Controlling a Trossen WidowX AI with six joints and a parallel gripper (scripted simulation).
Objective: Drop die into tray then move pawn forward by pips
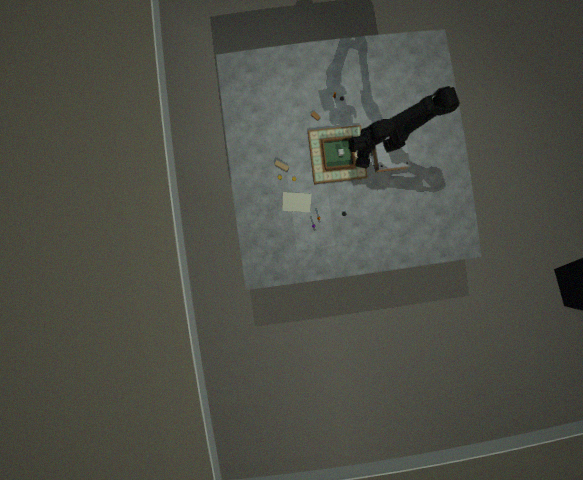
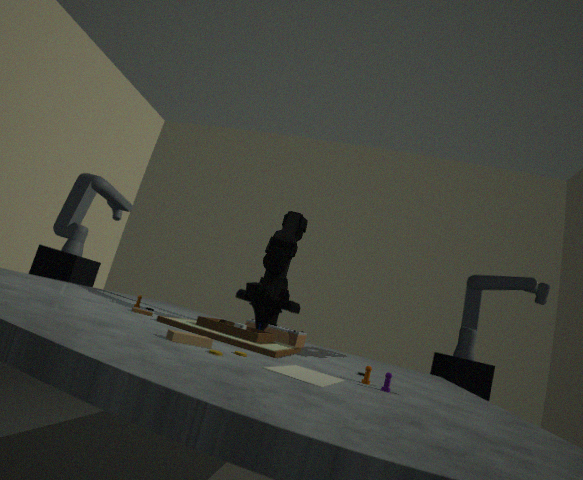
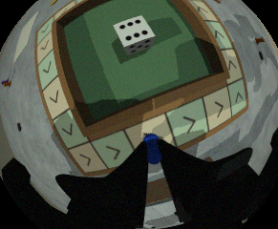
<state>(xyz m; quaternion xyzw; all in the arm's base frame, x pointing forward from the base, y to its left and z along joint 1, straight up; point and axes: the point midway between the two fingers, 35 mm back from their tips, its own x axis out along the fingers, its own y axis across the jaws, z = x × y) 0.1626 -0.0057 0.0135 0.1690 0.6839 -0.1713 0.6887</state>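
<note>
The blue pawn lies 10 mm above my gripper tip. From my gripper tip the other things lie so: white die (90 mm ahead, 40 mm to the right); green dice tray (100 mm ahead, 40 mm to the right, 20 mm below); cream card (390 mm ahead, 130 mm to the left, 30 mm below).
</note>
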